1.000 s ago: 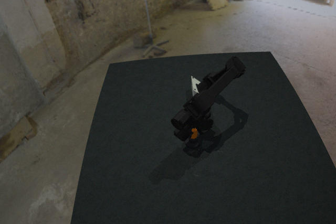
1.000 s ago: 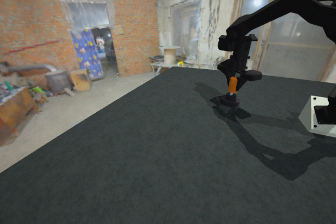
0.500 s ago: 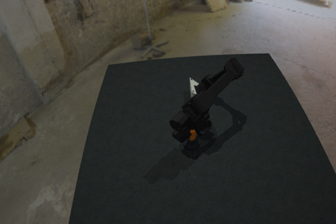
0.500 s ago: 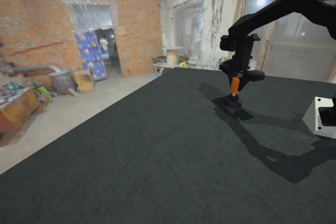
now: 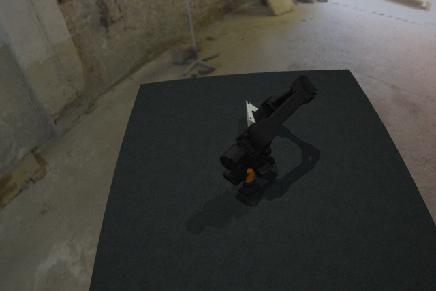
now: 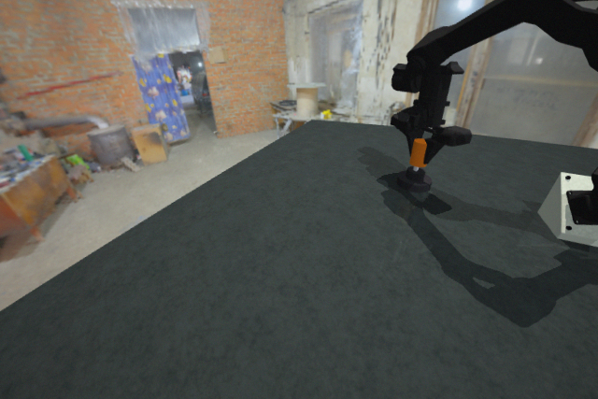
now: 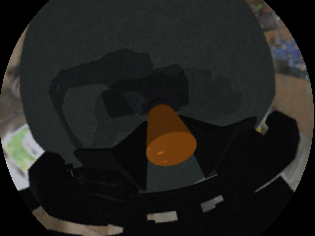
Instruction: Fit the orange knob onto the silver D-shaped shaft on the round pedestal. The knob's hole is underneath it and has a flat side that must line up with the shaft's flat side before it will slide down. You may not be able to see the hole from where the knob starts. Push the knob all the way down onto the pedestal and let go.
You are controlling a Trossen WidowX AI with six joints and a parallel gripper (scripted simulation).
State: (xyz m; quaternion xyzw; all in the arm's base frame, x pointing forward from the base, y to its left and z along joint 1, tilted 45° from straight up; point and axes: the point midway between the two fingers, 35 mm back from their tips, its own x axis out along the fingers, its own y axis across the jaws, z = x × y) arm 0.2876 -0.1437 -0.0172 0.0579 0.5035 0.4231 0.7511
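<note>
My gripper tip is now 30 mm below the orange knob. From my gripper tip the other things lie so: round pedestal (40 mm below).
</note>
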